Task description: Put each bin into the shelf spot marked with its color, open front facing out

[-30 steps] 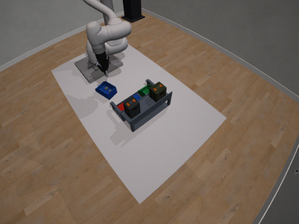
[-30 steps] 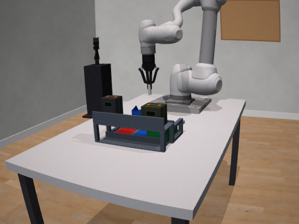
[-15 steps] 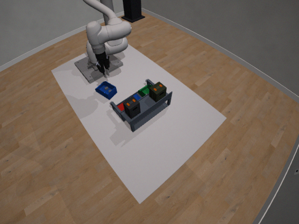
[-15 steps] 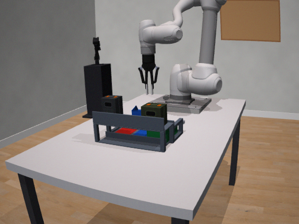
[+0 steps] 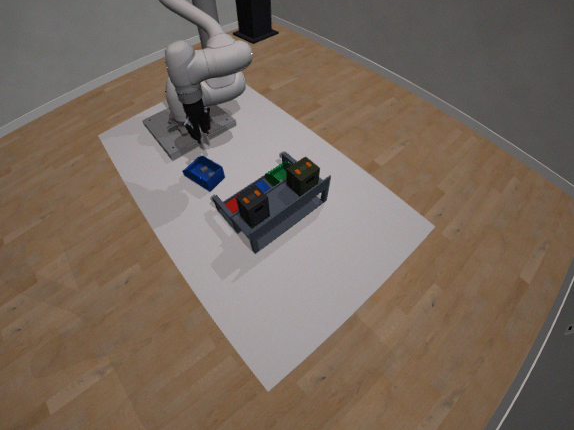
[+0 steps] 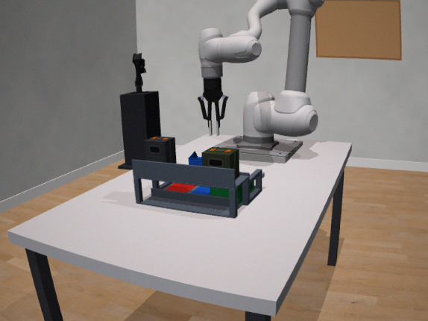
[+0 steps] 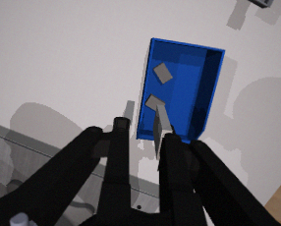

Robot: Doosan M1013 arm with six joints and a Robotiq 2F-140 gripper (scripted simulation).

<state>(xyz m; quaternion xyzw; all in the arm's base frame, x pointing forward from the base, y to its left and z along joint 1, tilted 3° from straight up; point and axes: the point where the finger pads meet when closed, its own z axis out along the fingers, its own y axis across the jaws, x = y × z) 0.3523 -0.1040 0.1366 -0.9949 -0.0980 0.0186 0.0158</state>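
The blue bin lies 1 cm ahead of my hand, 5 cm to the right of it and 15 cm below it. Also, from my hand: green bin 31 cm ahead, 18 cm to the left, 14 cm below; red mark 29 cm ahead, 4 cm to the right, 18 cm below; blue mark 30 cm ahead, 7 cm to the left, 18 cm below.
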